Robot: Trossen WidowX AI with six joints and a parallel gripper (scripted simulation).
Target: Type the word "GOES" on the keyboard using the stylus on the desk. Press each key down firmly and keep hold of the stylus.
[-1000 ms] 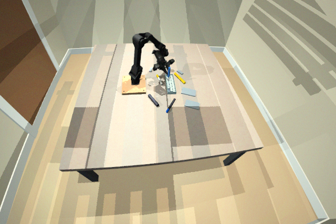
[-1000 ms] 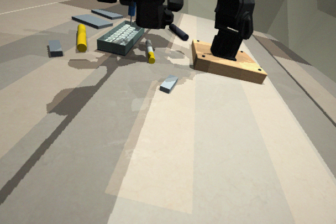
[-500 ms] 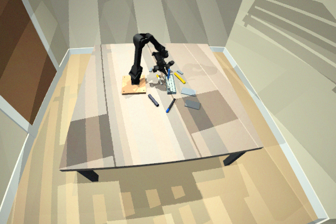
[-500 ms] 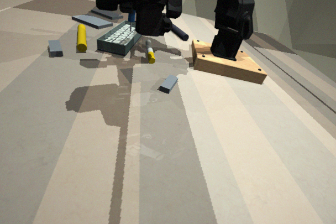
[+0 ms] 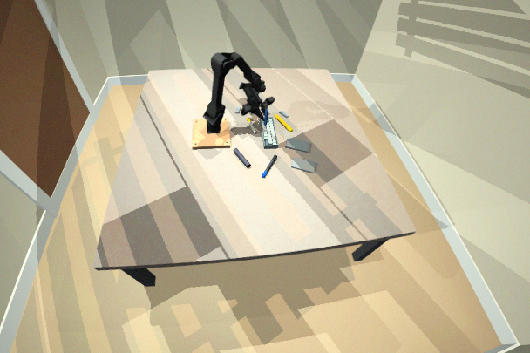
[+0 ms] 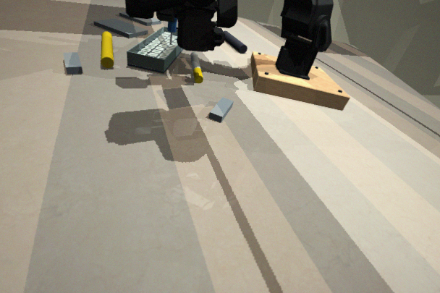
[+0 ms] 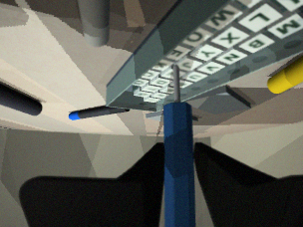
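Right now my gripper tip is 11 cm short of the yellow cylinder, 5 cm to the right of it and 7 cm above it. The rest, counted from my gripper tip: white marker: 7 cm behind, 6 cm to the left, 7 cm below; then stylus tip: 5 cm below; then blue stylus: 1 cm below.
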